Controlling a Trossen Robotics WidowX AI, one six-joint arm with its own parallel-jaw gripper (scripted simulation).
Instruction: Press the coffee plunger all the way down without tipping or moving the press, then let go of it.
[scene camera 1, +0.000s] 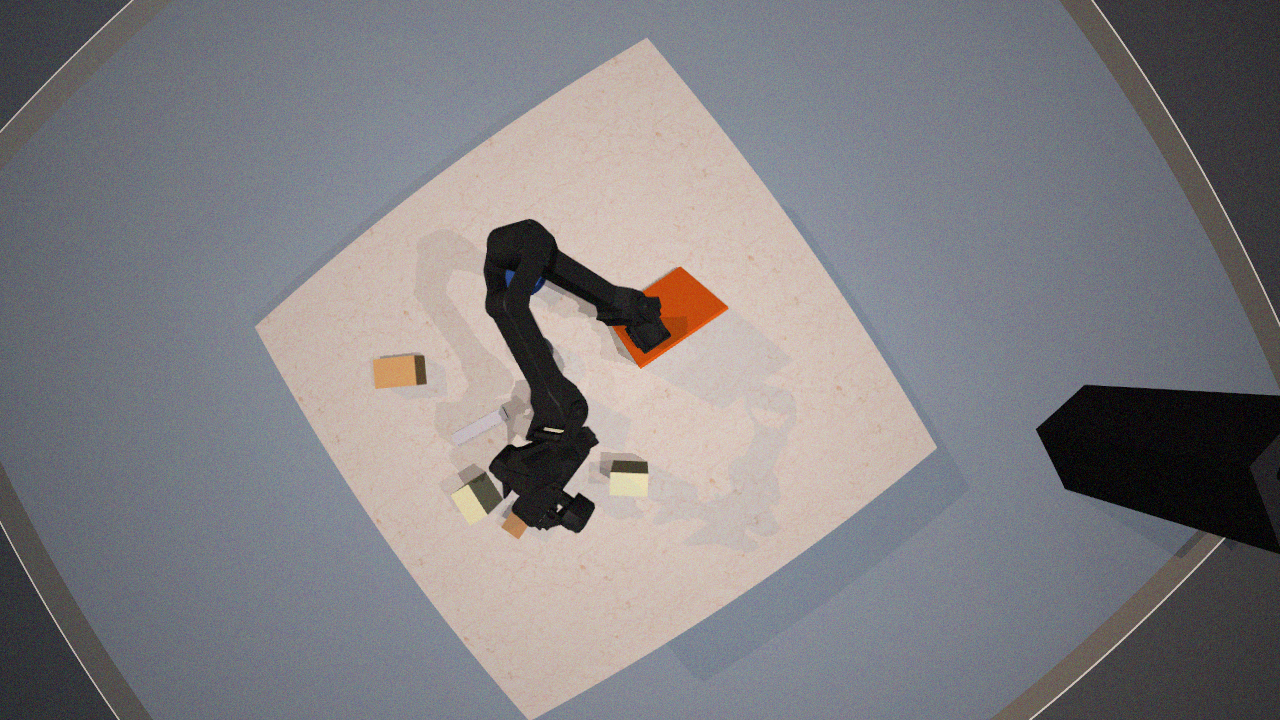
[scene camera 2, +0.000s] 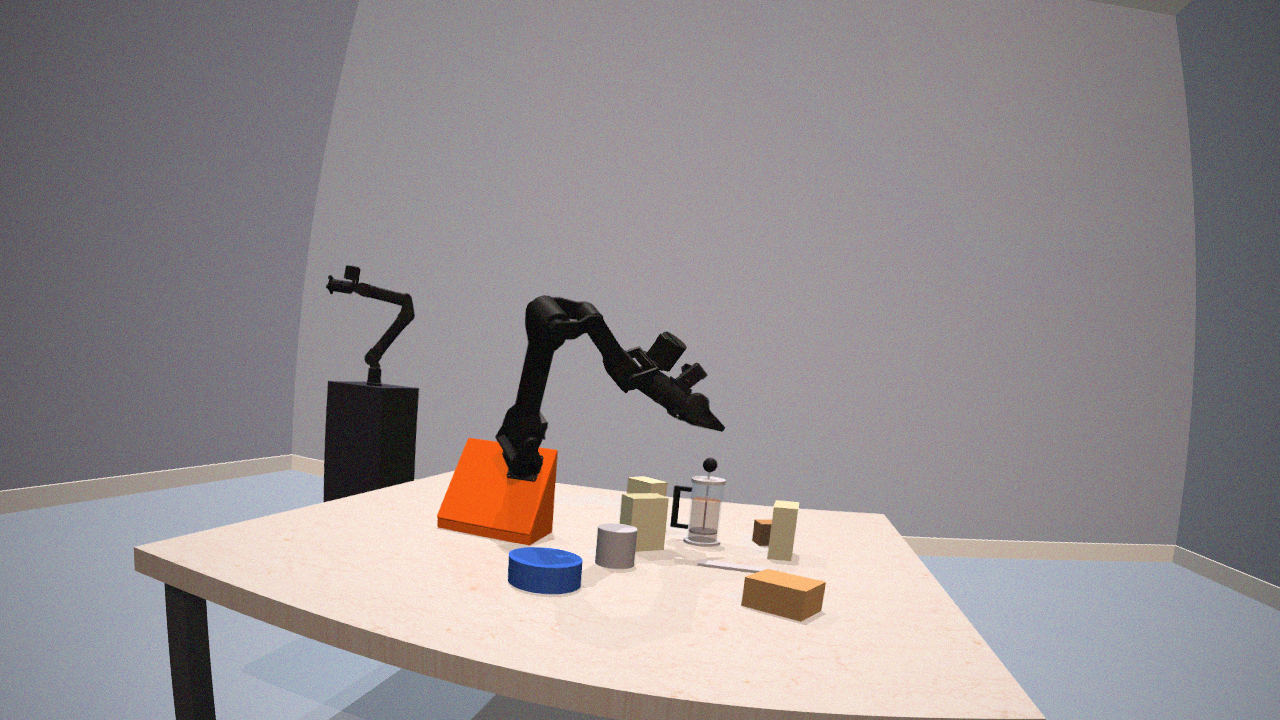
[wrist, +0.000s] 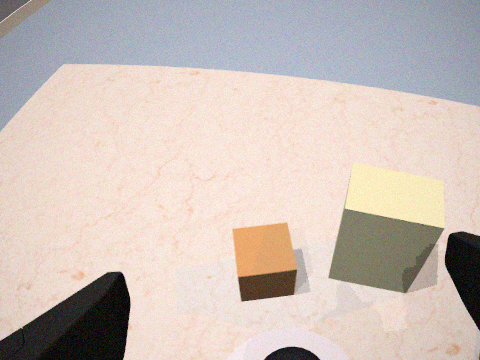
gripper: scene camera 1 525, 512; scene camera 2 718, 427; wrist 295, 272
pale yellow block: scene camera 1; scene camera 2; wrist 391, 221
orange-brown box: scene camera 1; scene camera 2; not seen in the wrist view (out of frame)
same spot on orange-brown box: (scene camera 1: 407, 370) = (scene camera 2: 766, 575)
same spot on pale yellow block: (scene camera 2: 783, 528) = (scene camera 1: 465, 485)
